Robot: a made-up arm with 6 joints.
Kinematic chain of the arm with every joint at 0, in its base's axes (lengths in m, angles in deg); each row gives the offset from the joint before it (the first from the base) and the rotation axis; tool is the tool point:
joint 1: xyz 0 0 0.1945 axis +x
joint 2: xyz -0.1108 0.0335 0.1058 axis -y
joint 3: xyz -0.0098 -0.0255 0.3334 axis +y
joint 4: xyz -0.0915 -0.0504 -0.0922 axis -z
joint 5: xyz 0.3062 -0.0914 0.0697 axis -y
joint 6: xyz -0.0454 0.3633 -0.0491 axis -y
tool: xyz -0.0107 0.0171 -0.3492
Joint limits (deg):
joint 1: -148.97..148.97
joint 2: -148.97..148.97
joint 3: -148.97..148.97
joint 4: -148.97..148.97
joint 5: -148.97..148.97
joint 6: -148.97..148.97
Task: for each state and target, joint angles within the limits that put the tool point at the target. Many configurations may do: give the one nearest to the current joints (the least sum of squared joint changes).
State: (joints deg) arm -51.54 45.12 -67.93 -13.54 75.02 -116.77
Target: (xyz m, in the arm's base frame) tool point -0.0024 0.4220 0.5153
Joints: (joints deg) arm -23.27 40.43 -69.18 -7.99 76.76 -114.09
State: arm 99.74 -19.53 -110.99 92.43 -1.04 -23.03
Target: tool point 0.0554 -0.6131 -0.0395
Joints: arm 114.46 -9.77 -108.03 91.35 -26.48 -44.57
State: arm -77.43 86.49 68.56 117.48 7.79 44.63
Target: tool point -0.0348 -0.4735 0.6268
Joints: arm -68.15 129.34 61.71 115.71 2.78 32.21
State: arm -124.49 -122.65 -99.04 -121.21 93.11 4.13
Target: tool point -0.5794 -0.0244 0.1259
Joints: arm -124.41 -101.43 -116.05 -146.19 106.22 25.39
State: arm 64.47 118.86 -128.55 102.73 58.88 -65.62
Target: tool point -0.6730 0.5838 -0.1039
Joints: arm 99.86 138.68 -142.76 75.72 71.40 -53.33
